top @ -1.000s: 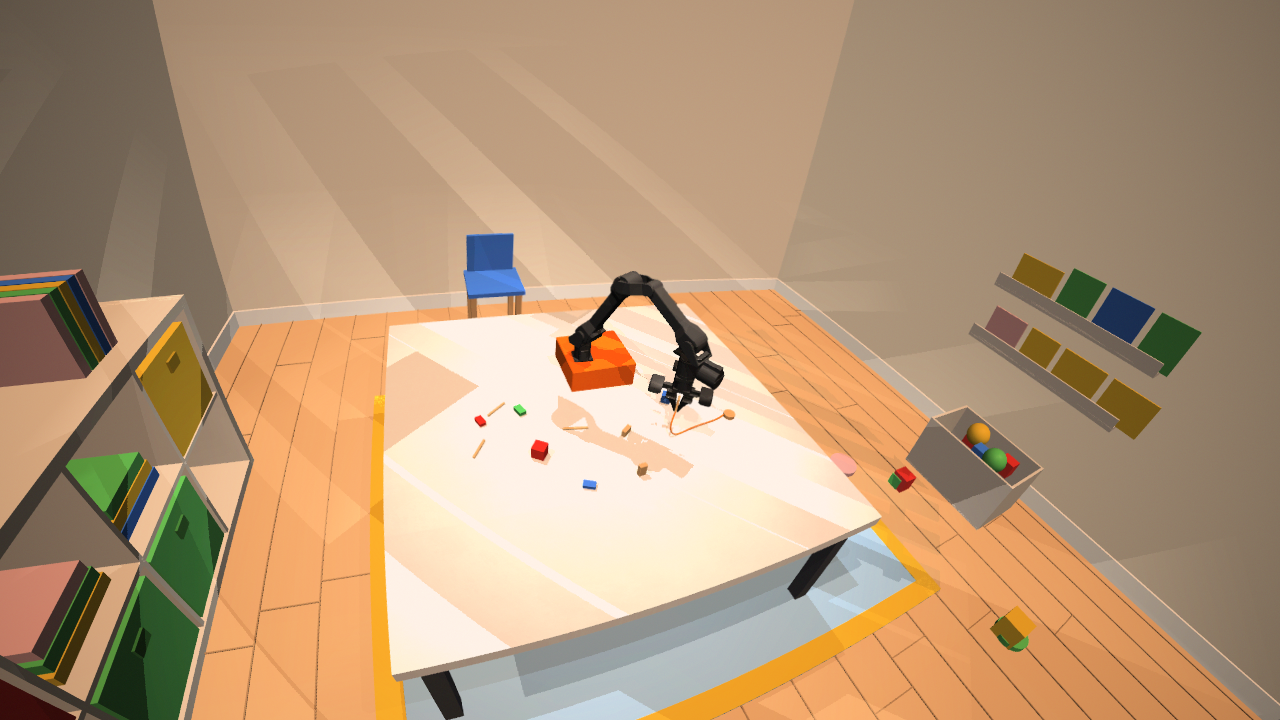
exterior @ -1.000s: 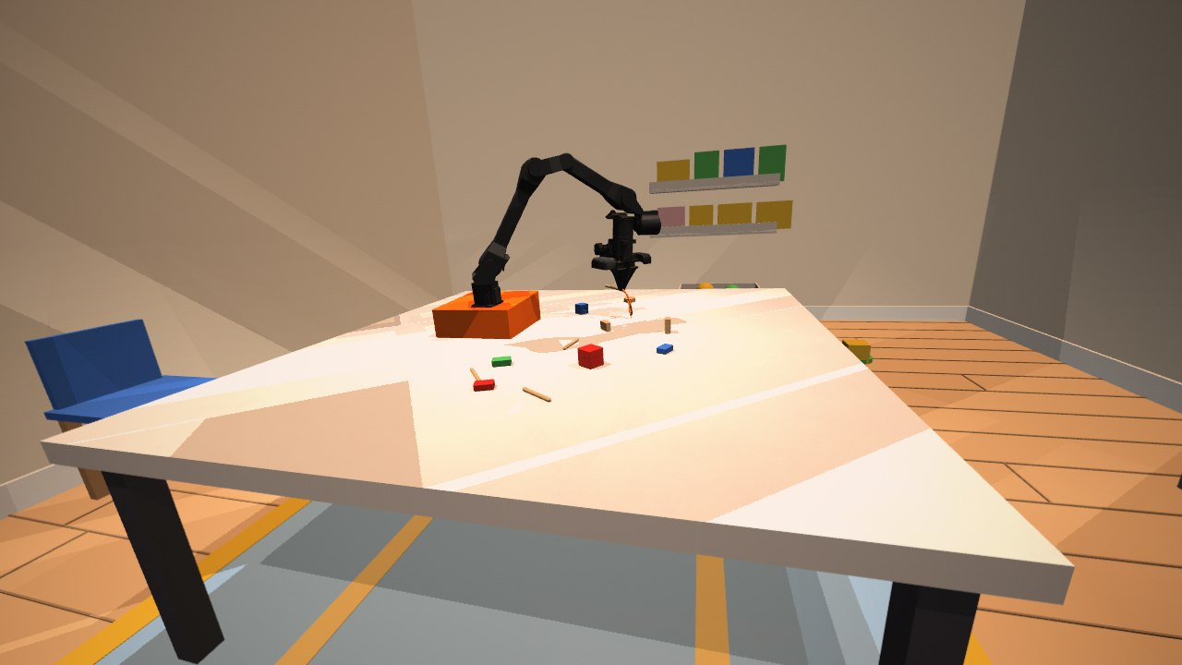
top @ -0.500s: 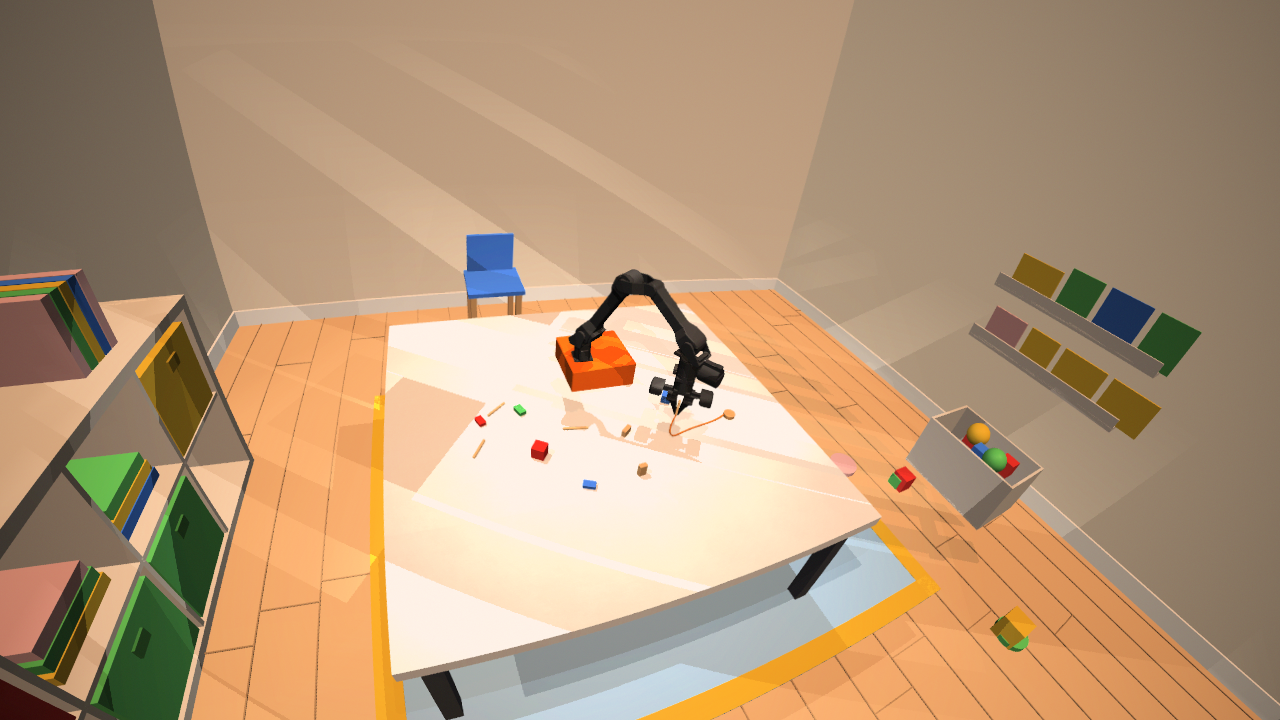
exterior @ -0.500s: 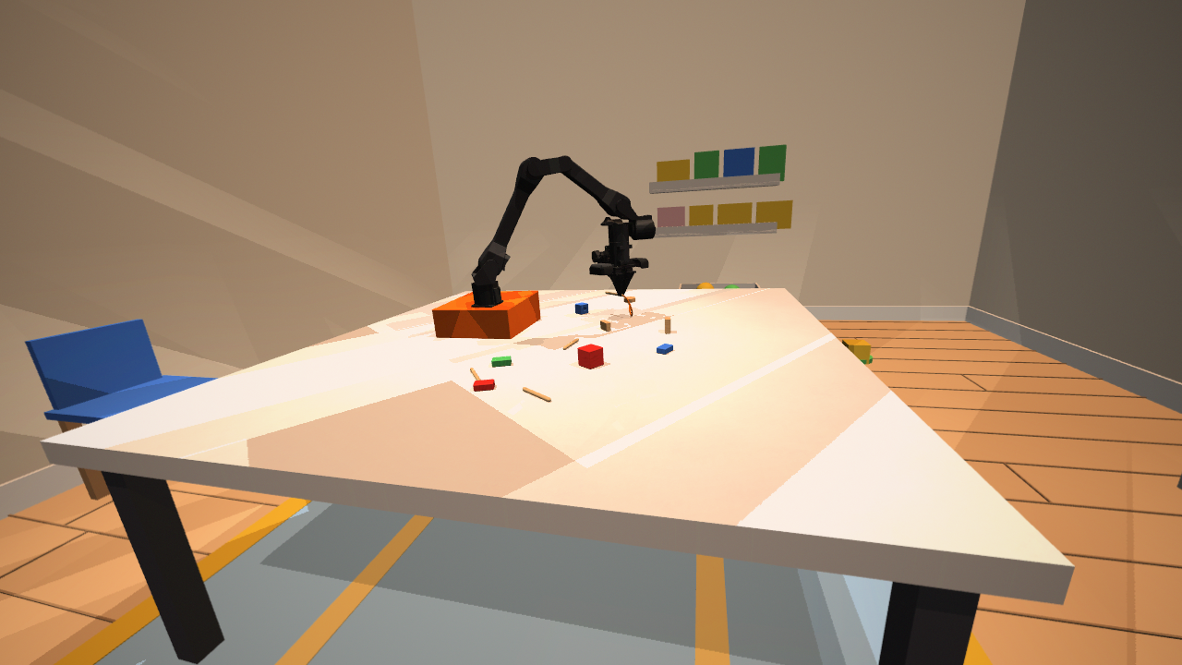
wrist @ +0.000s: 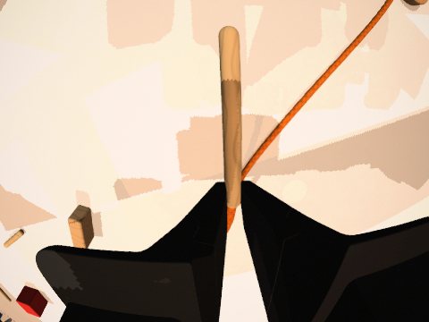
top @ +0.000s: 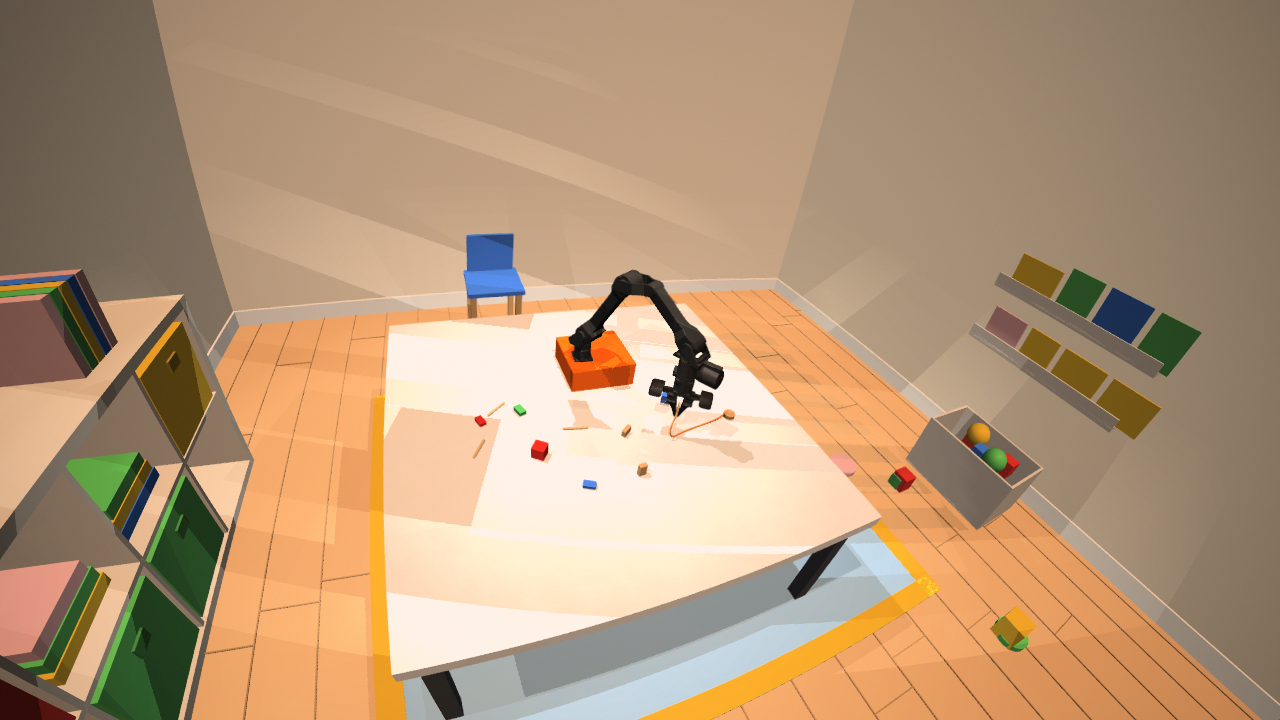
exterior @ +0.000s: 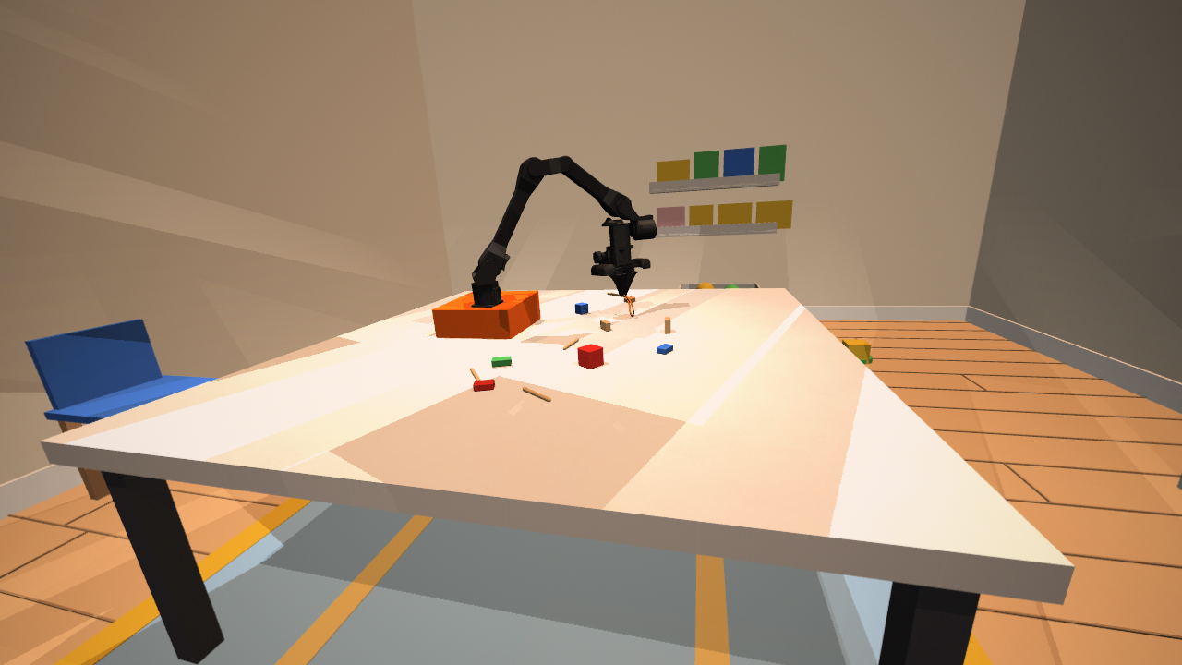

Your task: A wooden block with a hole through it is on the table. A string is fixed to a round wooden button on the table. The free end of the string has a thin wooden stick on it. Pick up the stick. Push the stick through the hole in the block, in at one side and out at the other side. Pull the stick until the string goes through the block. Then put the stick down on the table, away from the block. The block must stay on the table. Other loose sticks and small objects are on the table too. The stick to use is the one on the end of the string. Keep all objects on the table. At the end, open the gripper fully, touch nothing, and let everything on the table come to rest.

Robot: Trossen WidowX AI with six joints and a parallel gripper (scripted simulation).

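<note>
The blue cube is 140 mm behind my gripper tip, 30 mm to the left of it and 50 mm below it. Also, from my gripper tip: thin wooden stick (10 mm behind, 10 mm to the left); then round wooden button (40 mm behind, 220 mm to the left, 50 mm below); then flat blue piece (170 mm ahead, 300 mm to the right, 50 mm below).
</note>
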